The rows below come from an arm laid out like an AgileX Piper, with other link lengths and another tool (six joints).
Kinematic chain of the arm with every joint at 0, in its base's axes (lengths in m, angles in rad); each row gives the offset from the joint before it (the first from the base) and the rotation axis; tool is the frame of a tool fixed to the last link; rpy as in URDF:
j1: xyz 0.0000 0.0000 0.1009 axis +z
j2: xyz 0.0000 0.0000 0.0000 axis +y
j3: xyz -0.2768 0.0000 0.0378 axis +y
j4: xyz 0.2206 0.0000 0.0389 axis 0.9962 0 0.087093
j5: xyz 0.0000 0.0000 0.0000 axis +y
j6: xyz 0.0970 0.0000 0.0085 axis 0.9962 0 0.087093
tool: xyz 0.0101 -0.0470 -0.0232 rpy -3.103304 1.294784 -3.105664
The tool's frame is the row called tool.
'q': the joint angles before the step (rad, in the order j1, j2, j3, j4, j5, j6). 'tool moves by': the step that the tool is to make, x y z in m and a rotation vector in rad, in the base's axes. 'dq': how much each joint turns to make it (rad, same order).
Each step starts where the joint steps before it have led.
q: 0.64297, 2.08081, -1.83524, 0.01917, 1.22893, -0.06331
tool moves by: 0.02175, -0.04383, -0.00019, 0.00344, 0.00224, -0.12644
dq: -0.12578, 0.00000, 0.00000, 0.00415, -0.00002, 0.00001
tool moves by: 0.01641, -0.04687, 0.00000, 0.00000, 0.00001, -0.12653
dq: -0.12654, 0.00002, -0.00004, 0.00001, 0.00003, -0.00001
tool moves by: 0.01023, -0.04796, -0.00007, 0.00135, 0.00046, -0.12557
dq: -0.12534, -0.00004, 0.00010, 0.00144, -0.00005, 0.00000
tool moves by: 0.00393, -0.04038, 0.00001, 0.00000, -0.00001, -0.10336
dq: -0.10336, 0.00003, -0.00010, 0.00000, 0.00006, 0.00000
